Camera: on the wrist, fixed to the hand. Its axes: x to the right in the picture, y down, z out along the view.
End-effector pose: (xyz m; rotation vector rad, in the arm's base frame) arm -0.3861 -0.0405 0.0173 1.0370 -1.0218 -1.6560
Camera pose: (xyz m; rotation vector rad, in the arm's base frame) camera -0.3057 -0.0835 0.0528 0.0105 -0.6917 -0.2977
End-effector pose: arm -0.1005 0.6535 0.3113 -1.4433 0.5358 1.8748
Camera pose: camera -0.1026 0.5648 0.2702 1.0636 -1.0599 -1.6686
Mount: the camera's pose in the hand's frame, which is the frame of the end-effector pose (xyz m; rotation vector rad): 0.0149 0.0646 -0.0719 -0.5019 0.3950 1.5783
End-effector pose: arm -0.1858 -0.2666 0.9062 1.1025 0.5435 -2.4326
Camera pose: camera -0.1176 -0.2876 0.8393 1.0804 0.1766 -0.6849
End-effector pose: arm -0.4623 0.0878 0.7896 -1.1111 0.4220 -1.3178
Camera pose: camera -0.4798 0.0368 0.7080 -0.5188 1.5680 0.0383
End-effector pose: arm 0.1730 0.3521 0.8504 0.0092 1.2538 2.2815
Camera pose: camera 0.1132 0.2750 0.8567 -0.2899 -0.3944 -2.0504
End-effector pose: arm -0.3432 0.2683 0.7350 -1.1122 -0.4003 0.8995
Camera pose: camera -0.3122 0.2469 0.6447 -2.0331 0.7912 1.9138
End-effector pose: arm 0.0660 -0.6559 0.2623 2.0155 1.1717 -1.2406
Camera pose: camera 0.1579 -0.6281 0.2808 1.9050 -0.2069 0.2281
